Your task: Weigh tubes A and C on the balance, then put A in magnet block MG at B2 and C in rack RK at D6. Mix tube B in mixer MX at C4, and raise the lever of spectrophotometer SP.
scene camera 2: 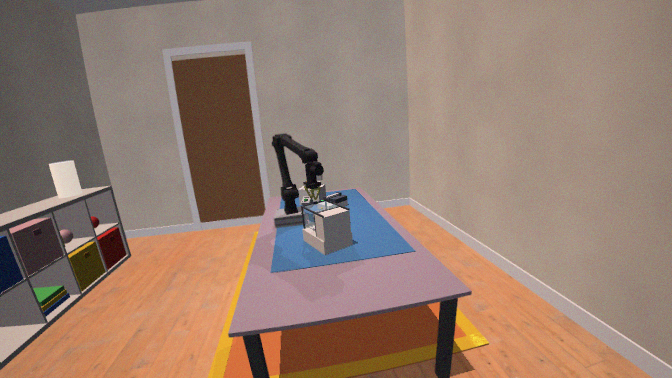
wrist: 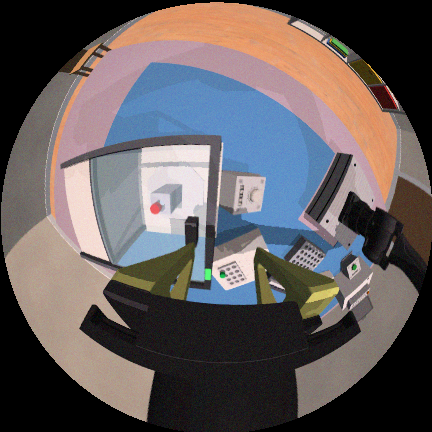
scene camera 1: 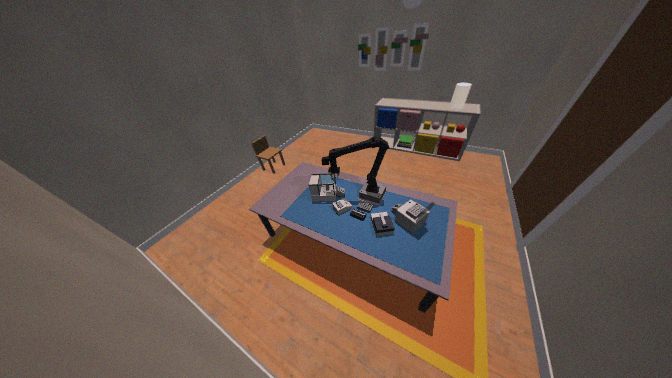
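Seen in the pictures: gripper, fingertip midpoint: (scene camera 2: 313,199) (wrist: 224,251) (scene camera 1: 335,177); arm's base at its link origin: (scene camera 2: 291,211) (wrist: 352,212) (scene camera 1: 372,189).
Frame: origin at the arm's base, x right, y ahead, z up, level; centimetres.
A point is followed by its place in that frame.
Note:
The balance (scene camera 1: 315,189) {x 50.6, y 22.3, z 8.6 cm} (scene camera 2: 337,233) {x 58.5, y 15.5, z 2.8 cm} (wrist: 216,190) {x 36.5, y 5.8, z 14.4 cm} is a white box with clear panels and dark edges. Through its glass in the wrist view, a red-capped tube (wrist: 156,208) shows at a small grey holder (wrist: 171,197). My gripper (scene camera 1: 334,174) {x 34.3, y 9.9, z 16.3 cm} (scene camera 2: 313,196) {x 34.3, y 9.9, z 16.3 cm} (wrist: 224,251) {x 34.3, y 9.9, z 16.3 cm} is open and empty, above the balance's side edge. Its left fingertip overlaps the lower end of a black handle (wrist: 191,229) {x 37.5, y 9.4, z 15.4 cm}; contact is unclear. A green-topped tube (wrist: 222,274) {x 28.3, y 26.3, z 1.9 cm} sits in a white device with a grid of holes (scene camera 1: 342,206) {x 21.9, y 29.0, z -0.2 cm} (wrist: 235,272) {x 25.0, y 26.3, z 0.1 cm}. A rack with holes (scene camera 1: 365,205) {x 2.7, y 19.1, z -3.8 cm} (wrist: 307,253) {x 4.9, y 17.5, z -3.9 cm} stands farther right. I cannot read the tube letters.
A small box with a knob (scene camera 1: 340,191) {x 29.9, y 10.7, z 0.3 cm} (wrist: 250,193) {x 30.0, y 7.5, z 0.3 cm} stands beside the balance. A dark block (scene camera 1: 358,214) {x 6.3, y 31.5, z -3.7 cm} is partly hidden by my right finger in the wrist view. A dark-topped device (scene camera 1: 382,224) {x -15.8, y 42.0, z 3.3 cm} and a large white device (scene camera 1: 411,215) {x -35.9, y 31.6, z 8.6 cm} (wrist: 354,285) {x -28.4, y 21.2, z 5.0 cm} stand farther along the blue mat (scene camera 1: 325,227) {x 30.9, y 50.6, z -6.9 cm}.

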